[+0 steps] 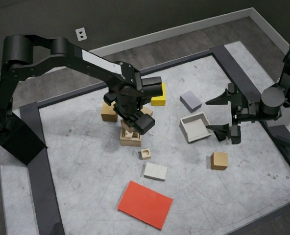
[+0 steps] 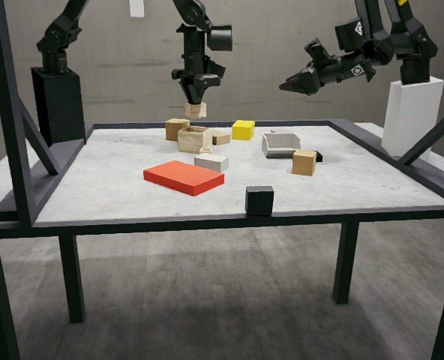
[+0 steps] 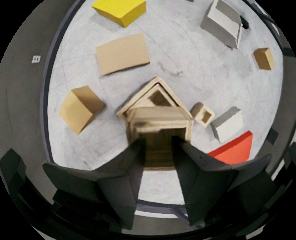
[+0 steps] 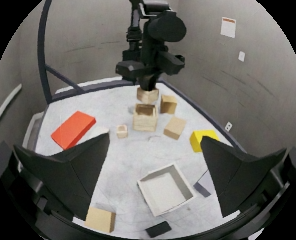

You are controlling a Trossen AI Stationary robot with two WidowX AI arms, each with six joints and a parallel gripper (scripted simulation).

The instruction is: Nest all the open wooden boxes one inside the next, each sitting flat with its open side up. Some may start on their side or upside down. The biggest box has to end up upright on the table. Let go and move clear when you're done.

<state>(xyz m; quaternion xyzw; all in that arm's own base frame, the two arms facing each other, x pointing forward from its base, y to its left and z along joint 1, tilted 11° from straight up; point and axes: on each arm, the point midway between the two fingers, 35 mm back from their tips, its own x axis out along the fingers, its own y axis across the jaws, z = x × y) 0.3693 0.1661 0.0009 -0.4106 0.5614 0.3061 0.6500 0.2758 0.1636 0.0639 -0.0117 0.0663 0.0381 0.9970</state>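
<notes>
The tan block is 100 mm ahead of my left hand, 50 mm to the right of it and 140 mm below it. Round my left hand: red slab: 260 mm behind, 10 mm to the right, 140 mm below; then white block: 160 mm behind, 70 mm to the right, 140 mm below; then white tray: 10 mm behind, 250 mm to the right, 130 mm below.
</notes>
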